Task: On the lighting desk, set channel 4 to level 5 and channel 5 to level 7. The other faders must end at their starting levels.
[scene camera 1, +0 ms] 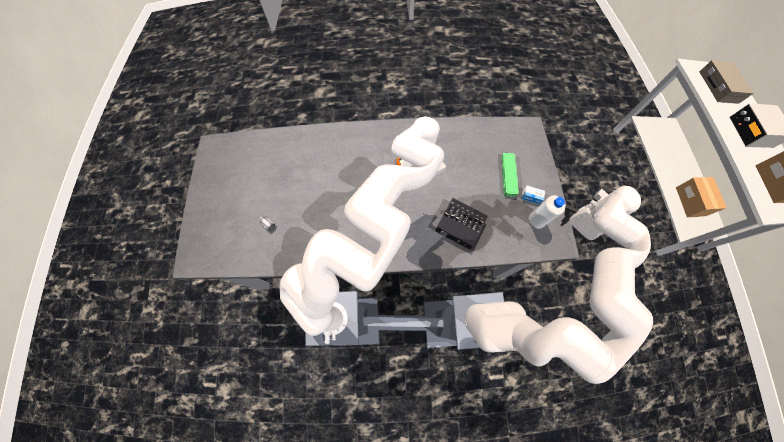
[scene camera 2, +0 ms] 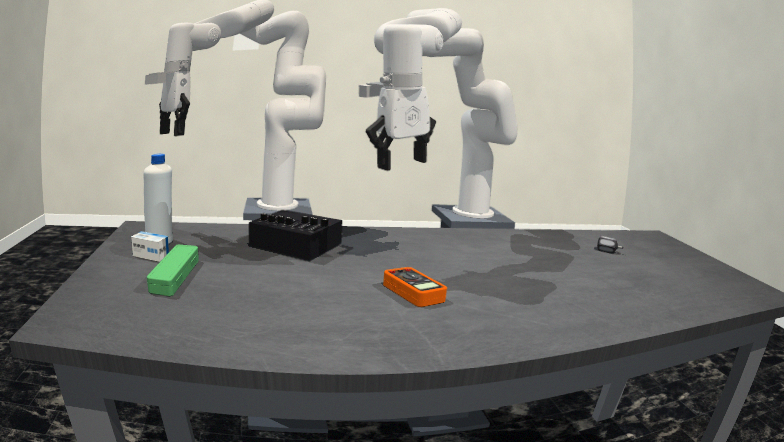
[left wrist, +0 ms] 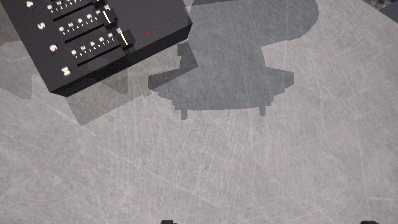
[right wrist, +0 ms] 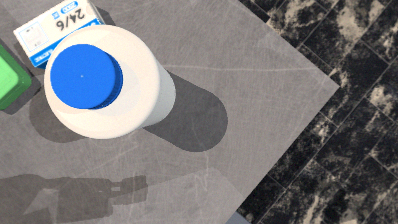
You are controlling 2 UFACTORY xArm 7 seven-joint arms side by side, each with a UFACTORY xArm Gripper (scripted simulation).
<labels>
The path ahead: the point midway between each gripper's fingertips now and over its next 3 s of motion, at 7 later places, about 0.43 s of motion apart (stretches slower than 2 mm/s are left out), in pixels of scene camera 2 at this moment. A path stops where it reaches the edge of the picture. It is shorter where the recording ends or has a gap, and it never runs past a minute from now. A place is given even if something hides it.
The left gripper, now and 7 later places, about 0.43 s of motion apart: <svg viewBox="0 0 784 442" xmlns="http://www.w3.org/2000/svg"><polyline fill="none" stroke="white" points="402,165 380,165 371,166 364,165 338,165 313,163 299,162 297,163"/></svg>
The right gripper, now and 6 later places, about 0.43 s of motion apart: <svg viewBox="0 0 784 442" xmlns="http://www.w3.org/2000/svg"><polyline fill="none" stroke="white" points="171,134 164,134 160,132 158,130 158,129 161,128 162,127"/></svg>
</labels>
